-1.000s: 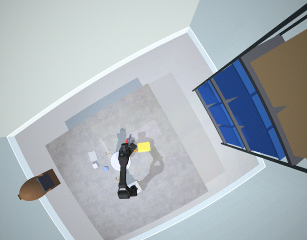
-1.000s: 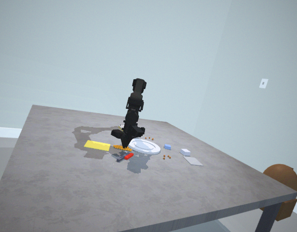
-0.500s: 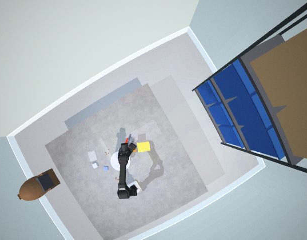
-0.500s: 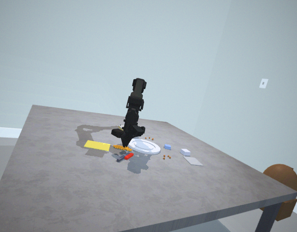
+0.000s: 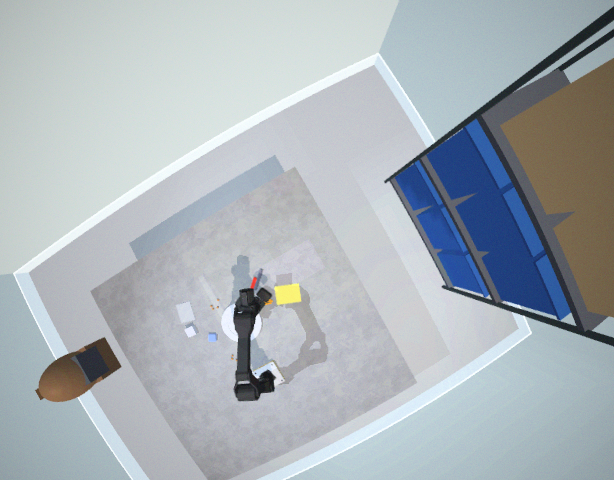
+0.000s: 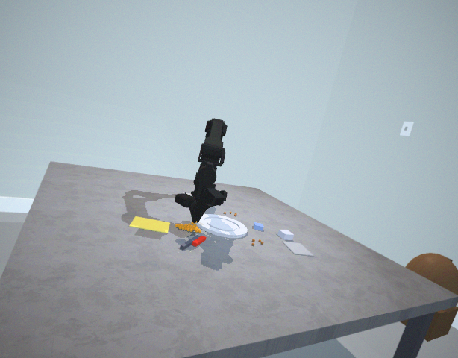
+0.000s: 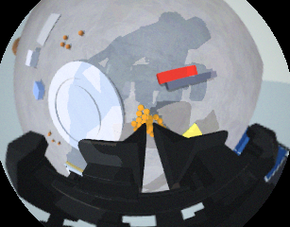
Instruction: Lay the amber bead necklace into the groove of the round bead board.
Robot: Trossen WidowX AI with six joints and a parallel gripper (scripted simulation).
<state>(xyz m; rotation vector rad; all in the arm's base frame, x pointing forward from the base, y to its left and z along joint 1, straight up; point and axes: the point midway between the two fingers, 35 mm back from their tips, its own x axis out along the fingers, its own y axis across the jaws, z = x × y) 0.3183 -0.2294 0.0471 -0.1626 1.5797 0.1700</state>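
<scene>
Now: gripper tip 140 mm to the right of the round white bead board, 20 mm past it and 20 mm above it. Also, from my gripper tip: yellow sheet (130 mm to the right, 60 mm behind, 30 mm below); blue block (310 mm to the left, 20 mm below, 20 mm ahead); grey tool (90 mm ahead, 50 mm to the right, 30 mm below).
</scene>
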